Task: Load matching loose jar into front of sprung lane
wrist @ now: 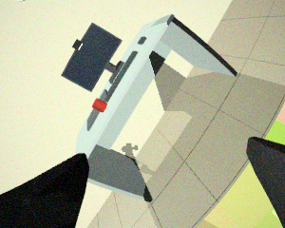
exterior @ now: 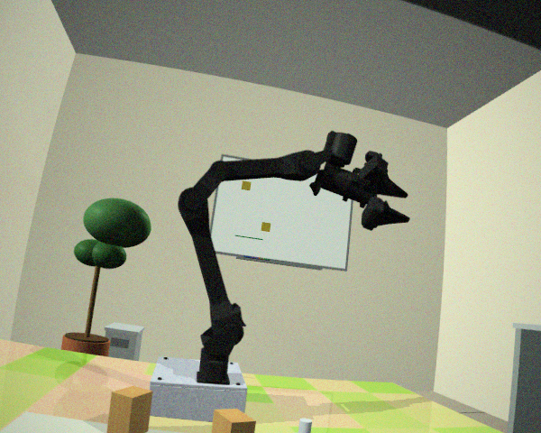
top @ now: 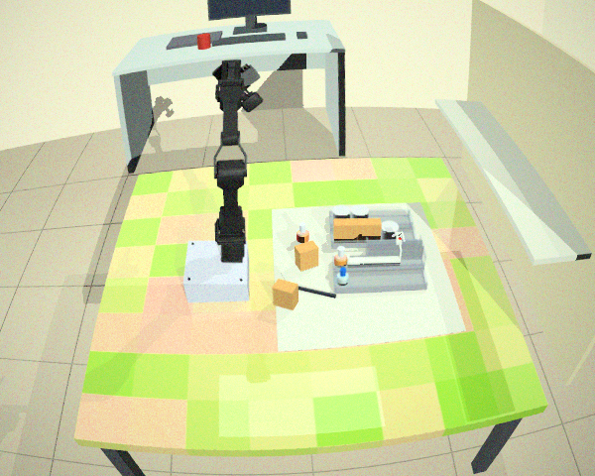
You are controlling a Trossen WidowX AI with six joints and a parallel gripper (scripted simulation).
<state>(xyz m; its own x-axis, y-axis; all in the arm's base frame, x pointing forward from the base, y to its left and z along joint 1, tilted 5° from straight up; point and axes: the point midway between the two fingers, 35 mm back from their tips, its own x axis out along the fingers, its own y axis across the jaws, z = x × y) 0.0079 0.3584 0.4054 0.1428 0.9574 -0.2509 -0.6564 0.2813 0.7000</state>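
The thin dark rod lies 180 mm ahead of my gripper tip, 480 mm to the right of it and 480 mm below it. The rest, counted from my gripper tip: grey lane fixture 430 mm ahead, 360 mm to the right, 460 mm below.
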